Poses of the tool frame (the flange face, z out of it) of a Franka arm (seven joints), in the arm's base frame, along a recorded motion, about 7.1 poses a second.
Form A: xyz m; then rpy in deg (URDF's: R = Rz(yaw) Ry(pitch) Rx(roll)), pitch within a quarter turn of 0, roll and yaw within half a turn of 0.
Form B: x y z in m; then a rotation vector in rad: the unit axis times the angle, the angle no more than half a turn. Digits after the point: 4 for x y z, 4 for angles.
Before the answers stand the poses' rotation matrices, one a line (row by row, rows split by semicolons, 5 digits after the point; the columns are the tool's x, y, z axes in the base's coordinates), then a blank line. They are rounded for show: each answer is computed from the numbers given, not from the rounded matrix.
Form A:
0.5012 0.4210 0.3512 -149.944 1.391 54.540
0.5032 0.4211 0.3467 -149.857 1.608 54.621
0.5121 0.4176 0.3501 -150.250 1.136 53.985
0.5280 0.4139 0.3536 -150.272 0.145 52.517
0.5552 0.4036 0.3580 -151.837 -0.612 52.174
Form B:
0.57996 0.69794 -0.42014; 0.81428 -0.51203 0.27344; -0.02428 -0.50070 -0.86528
0.57875 0.69693 -0.42348; 0.81502 -0.51218 0.27096; -0.02806 -0.50196 -0.86443
0.58788 0.69647 -0.41149; 0.80870 -0.51846 0.27785; -0.01983 -0.49612 -0.86803
0.60852 0.68833 -0.39484; 0.79353 -0.52943 0.30001; -0.00253 -0.49588 -0.86839
0.61323 0.69945 -0.36703; 0.78983 -0.53668 0.29689; 0.01068 -0.47195 -0.88156

0.5012 0.4210 0.3512 -2.3717 -1.2128 0.3564
0.5032 0.4211 0.3467 -2.3713 -1.2131 0.3623
0.5121 0.4176 0.3501 -2.3794 -1.2041 0.3450
0.5280 0.4139 0.3536 -2.3857 -1.1760 0.3153
0.5552 0.4036 0.3580 -2.4067 -1.1824 0.2829

